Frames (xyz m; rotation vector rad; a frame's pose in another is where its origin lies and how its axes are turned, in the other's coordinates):
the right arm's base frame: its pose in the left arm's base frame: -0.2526 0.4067 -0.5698 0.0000 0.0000 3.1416
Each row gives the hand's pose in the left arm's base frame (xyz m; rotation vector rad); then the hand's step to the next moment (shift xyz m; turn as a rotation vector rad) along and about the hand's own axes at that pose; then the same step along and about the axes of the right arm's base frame.
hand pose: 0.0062 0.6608 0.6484 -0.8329 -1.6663 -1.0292
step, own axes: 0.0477 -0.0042 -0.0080 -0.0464 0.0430 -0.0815
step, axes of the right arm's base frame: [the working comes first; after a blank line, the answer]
step, axes of the left arm's base frame: -0.0148 -0.0062 0.0458 0.0820 -0.0594 -0.0197

0.0148 0.0062 0.0458 -0.0820 0.0594 -0.0197
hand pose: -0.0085 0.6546 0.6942 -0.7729 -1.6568 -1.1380
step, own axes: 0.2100 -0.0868 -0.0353 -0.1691 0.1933 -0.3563
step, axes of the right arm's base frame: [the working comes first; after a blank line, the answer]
step, axes of the left arm's base frame: -0.1368 -0.0675 0.1721 0.3515 -0.2581 -0.0526

0.1368 0.0675 0.1721 -0.3514 0.2581 -0.0526
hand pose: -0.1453 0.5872 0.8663 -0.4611 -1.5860 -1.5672
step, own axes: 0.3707 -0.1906 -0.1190 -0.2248 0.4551 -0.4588
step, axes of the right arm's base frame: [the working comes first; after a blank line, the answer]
step, axes of the left arm's base frame: -0.3239 -0.2492 0.1446 0.6126 -0.2991 0.0581

0.3239 0.2492 0.1446 -0.6126 0.2992 0.0581
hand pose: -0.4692 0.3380 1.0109 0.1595 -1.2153 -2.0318
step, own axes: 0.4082 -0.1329 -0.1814 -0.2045 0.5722 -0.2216
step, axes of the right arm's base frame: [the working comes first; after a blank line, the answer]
step, axes of the left arm's base frame: -0.2790 -0.3598 -0.0996 0.5530 -0.1762 0.2855

0.2790 0.3598 -0.0996 -0.5530 0.1762 0.2855
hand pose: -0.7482 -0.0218 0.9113 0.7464 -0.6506 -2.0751
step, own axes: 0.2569 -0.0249 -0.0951 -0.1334 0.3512 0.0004
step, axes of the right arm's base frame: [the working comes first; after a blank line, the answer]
step, axes of the left arm's base frame: -0.0724 -0.2165 -0.1535 0.2479 -0.0766 0.2717

0.0724 0.2165 -0.1535 -0.2479 0.0766 0.2717
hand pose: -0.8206 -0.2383 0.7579 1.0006 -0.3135 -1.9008
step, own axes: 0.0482 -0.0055 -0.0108 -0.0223 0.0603 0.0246
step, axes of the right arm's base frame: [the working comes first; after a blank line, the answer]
step, axes of the left arm's base frame: -0.0065 -0.0350 -0.0347 0.0240 -0.0181 0.0619

0.0065 0.0350 -0.0347 -0.0240 0.0181 0.0619
